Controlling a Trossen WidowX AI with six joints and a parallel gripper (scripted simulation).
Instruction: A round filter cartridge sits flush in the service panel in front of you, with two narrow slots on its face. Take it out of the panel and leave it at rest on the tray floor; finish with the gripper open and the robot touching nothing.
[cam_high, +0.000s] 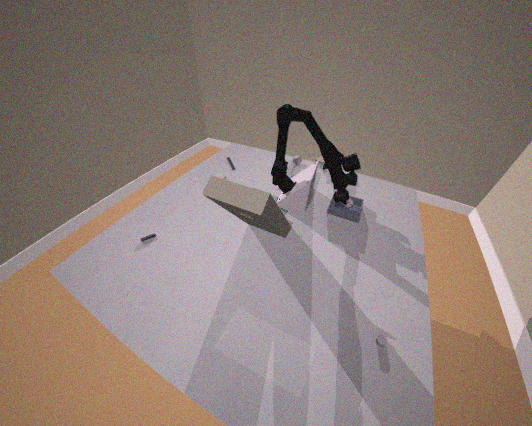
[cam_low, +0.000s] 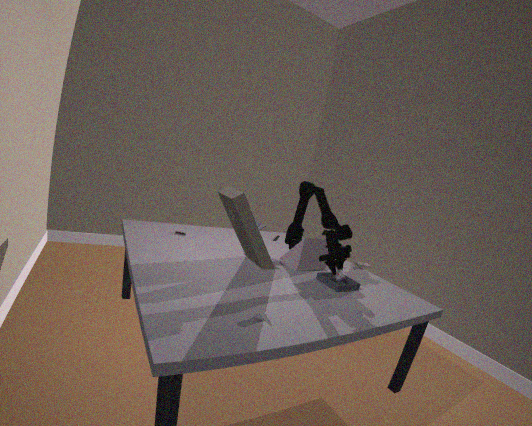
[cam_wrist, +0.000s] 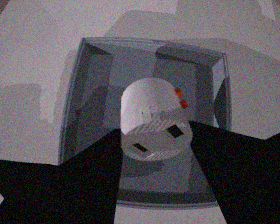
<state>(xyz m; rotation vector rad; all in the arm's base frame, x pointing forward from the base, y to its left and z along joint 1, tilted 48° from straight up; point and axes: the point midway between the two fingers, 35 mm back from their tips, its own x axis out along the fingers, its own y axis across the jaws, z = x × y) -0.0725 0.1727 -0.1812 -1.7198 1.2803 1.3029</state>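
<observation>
Now: the round filter cartridge right at my gripper tip. The rest, counted from my gripper tip: blue-grey tray (4 cm below, 1 cm to the left); beige service panel (41 cm ahead, 24 cm to the right, 14 cm above); small dark bar (64 cm to the right, 64 cm ahead, 4 cm below).
</observation>
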